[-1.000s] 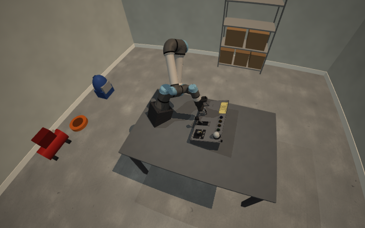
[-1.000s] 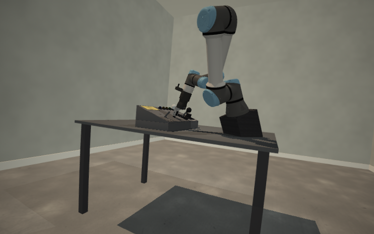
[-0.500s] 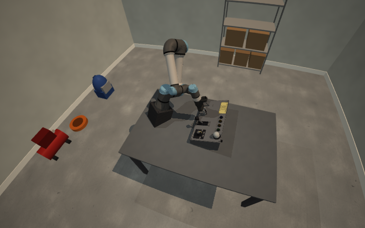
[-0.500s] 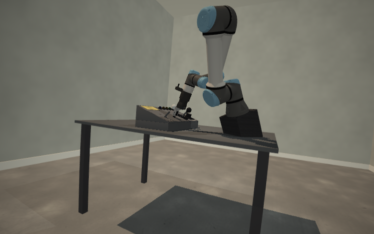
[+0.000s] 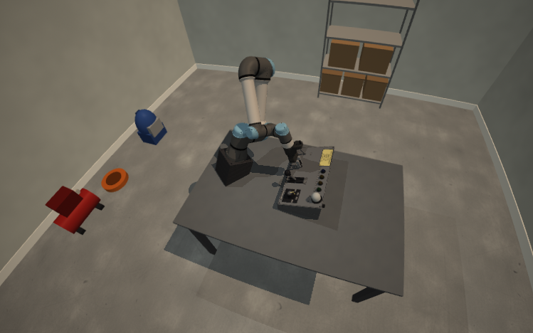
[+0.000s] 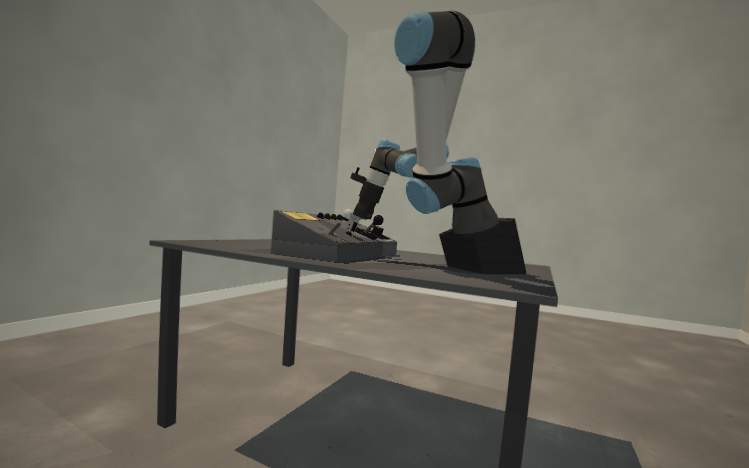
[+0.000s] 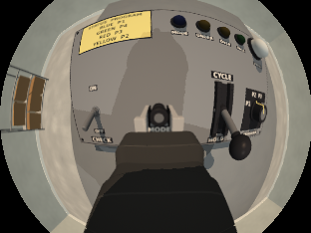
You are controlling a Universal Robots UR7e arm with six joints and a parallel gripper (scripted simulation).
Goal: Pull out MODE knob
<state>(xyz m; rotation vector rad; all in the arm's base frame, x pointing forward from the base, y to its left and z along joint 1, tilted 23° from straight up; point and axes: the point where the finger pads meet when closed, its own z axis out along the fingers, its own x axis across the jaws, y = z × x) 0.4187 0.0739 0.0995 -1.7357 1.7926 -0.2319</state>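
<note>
My hand is 40 mm short of the grey sloped console, 60 mm to the left of it and 30 mm above it. Round my hand: mode knob: 10 mm below; then black ball lever: 10 mm behind, 120 mm to the right; then rotary switch: 30 mm ahead, 230 mm to the right, 10 mm below.
</note>
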